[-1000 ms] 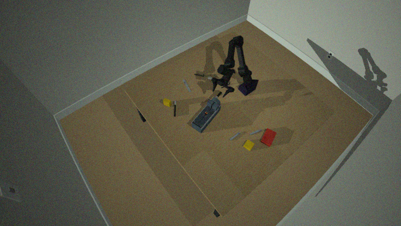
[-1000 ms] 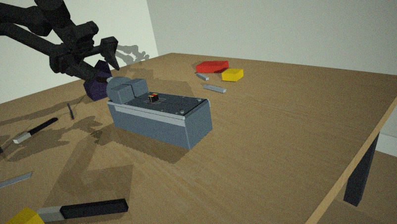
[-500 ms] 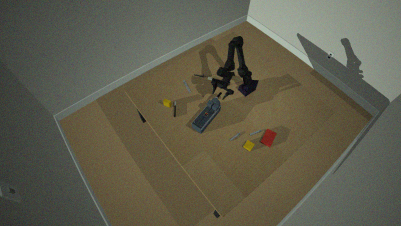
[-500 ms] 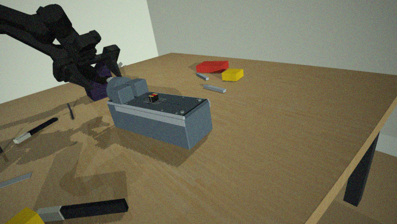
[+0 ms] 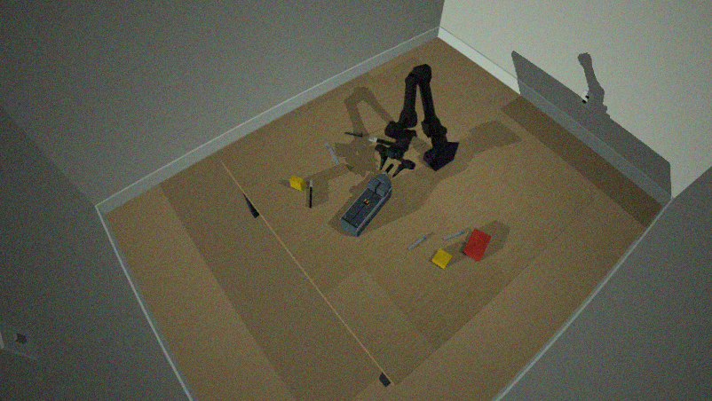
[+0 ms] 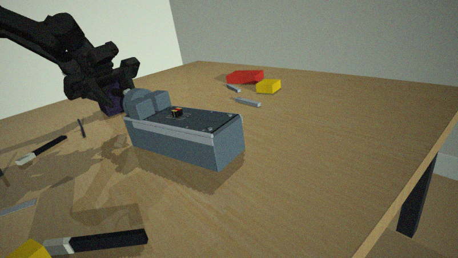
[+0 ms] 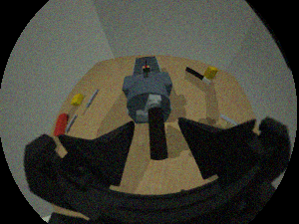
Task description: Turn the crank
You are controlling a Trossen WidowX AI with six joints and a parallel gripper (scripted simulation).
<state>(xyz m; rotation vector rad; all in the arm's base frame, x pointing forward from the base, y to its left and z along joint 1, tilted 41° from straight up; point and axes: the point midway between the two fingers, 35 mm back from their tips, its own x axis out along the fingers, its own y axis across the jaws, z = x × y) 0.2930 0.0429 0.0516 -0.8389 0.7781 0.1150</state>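
The dark crank handle is 20 mm behind my gripper tip, 20 mm above it and 10 mm to the right of it. Round my gripper tip: red pointer (150 mm ahead, 80 mm to the left, 10 mm below); then red block (460 mm to the left, 170 mm behind, 80 mm below); then grey bar (300 mm to the right, 120 mm ahead, 100 mm below).
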